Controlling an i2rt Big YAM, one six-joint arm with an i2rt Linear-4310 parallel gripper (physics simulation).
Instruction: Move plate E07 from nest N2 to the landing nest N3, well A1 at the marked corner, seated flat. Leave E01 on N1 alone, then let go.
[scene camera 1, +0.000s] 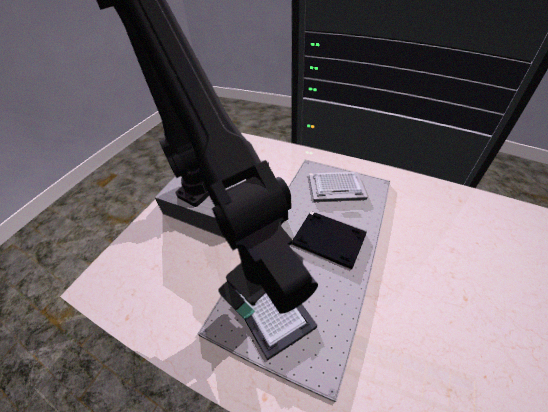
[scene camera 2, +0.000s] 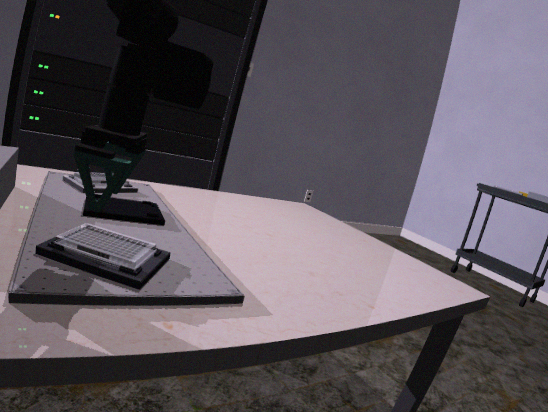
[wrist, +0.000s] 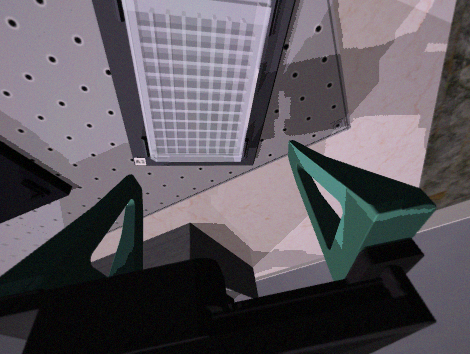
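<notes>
A clear-white well plate (scene camera 1: 277, 320) (scene camera 2: 105, 245) (wrist: 197, 90) lies in a dark grey nest (scene camera 1: 295, 335) (scene camera 2: 150, 272) (wrist: 124, 80) at the board's near end; a small A1 tag (wrist: 140, 161) marks one nest corner. The black nest (scene camera 1: 330, 240) (scene camera 2: 125, 210) (wrist: 25, 185) in the middle holds no plate and has a white tag (scene camera 1: 312, 213) at one corner. Another white plate (scene camera 1: 337, 183) lies in a light grey nest (scene camera 1: 340, 197) at the far end. No E07, E01 or nest names are readable. My gripper (scene camera 2: 106, 200) (wrist: 212, 164) is open, its green fingers above the board near the near plate's A1 end; the arm partly hides it in scene camera 1.
The perforated board (scene camera 1: 345, 325) (scene camera 2: 200, 285) carries all three nests on the pale table (scene camera 1: 450, 300) (scene camera 2: 310, 280). The arm's base block (scene camera 1: 185, 215) (wrist: 220, 260) stands beside the board. A dark rack (scene camera 1: 297, 100) stands behind the table, and a cart (scene camera 2: 500, 195) stands at the right in scene camera 2.
</notes>
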